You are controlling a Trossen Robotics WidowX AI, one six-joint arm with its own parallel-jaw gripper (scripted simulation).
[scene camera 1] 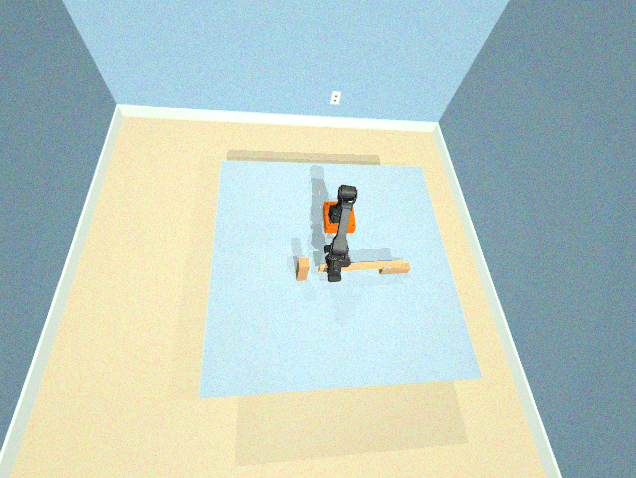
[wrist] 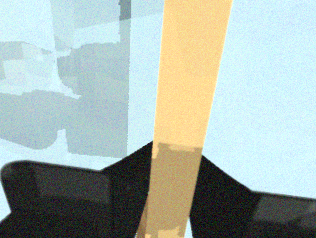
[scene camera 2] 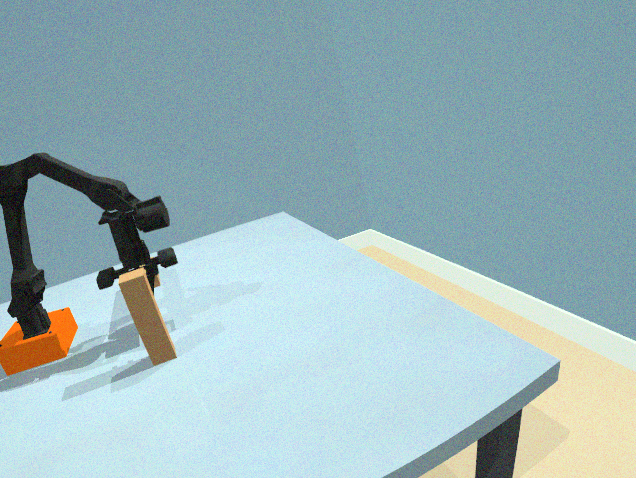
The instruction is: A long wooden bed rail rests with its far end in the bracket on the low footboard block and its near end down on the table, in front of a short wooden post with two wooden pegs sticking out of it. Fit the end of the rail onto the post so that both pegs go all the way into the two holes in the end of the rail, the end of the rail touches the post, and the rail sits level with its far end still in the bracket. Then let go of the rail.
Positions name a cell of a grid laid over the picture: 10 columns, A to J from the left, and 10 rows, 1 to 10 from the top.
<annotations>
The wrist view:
gripper: F7
wooden rail: G2
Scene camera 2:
gripper: C7
wooden post: C7
</annotations>
